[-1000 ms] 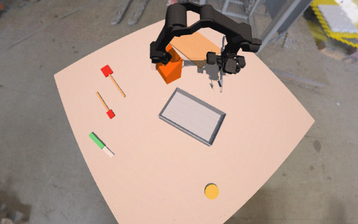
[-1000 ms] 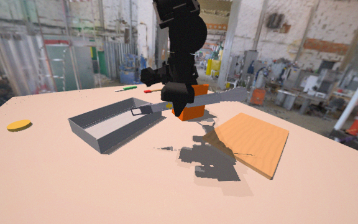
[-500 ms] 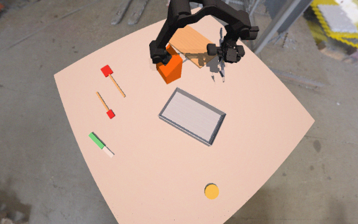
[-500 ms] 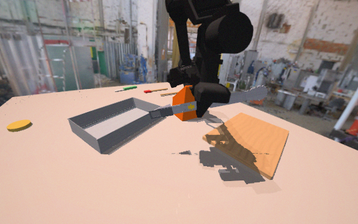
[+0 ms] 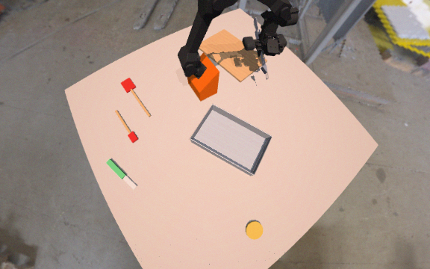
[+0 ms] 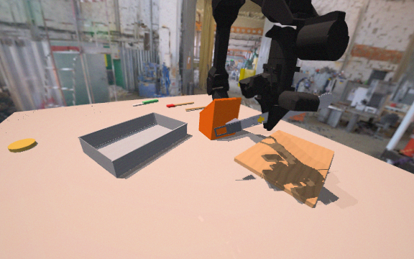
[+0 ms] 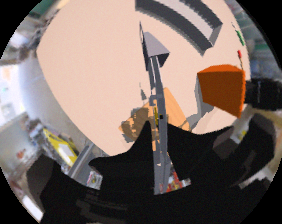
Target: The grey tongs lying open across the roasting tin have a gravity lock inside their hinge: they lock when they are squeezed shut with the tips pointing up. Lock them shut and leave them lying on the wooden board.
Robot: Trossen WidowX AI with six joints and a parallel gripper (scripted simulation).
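Now: gripper tip 20 cm past the wooden board, 14 cm above it and 1 cm to the right of it. Round my gripper tip: grey roasting tin 33 cm to the right, 22 cm ahead, 12 cm below.
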